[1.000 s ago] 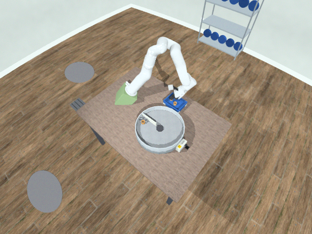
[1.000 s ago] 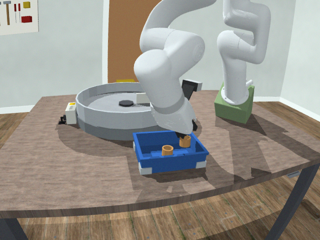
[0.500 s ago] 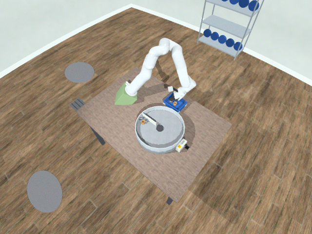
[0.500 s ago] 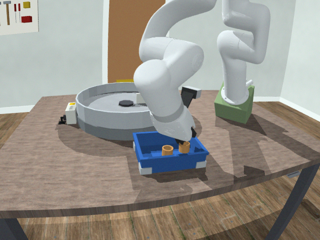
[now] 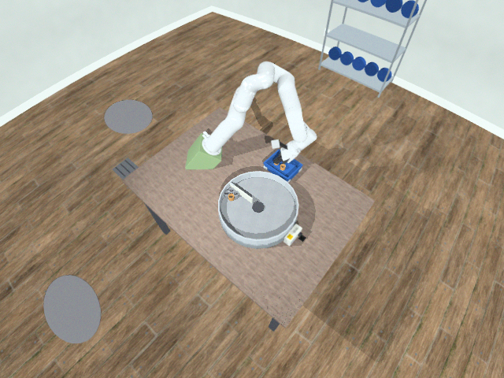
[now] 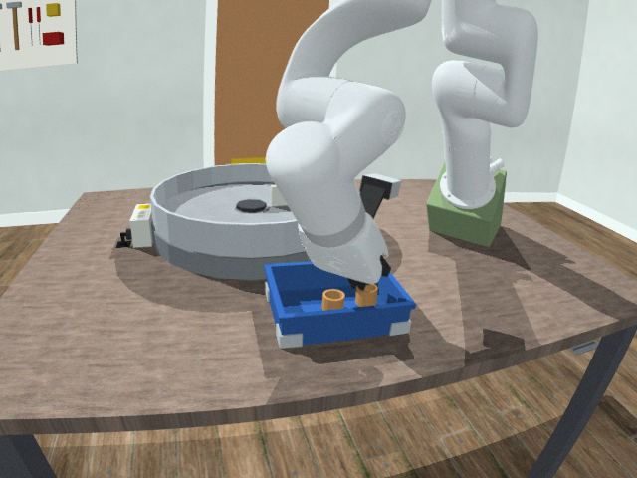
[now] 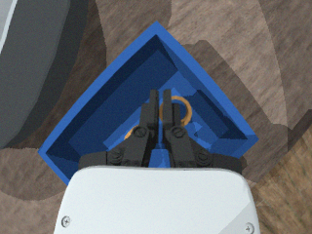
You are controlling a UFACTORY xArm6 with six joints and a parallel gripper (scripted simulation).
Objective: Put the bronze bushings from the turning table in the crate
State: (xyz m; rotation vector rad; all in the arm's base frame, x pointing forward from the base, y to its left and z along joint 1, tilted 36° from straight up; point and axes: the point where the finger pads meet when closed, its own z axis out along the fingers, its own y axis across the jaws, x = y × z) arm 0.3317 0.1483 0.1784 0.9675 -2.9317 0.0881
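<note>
The blue crate is 4 cm ahead of my hand, 1 cm to the left of it and 3 cm below it. From my hand the other things lie so: turning table (11 cm ahead, 33 cm to the right).
</note>
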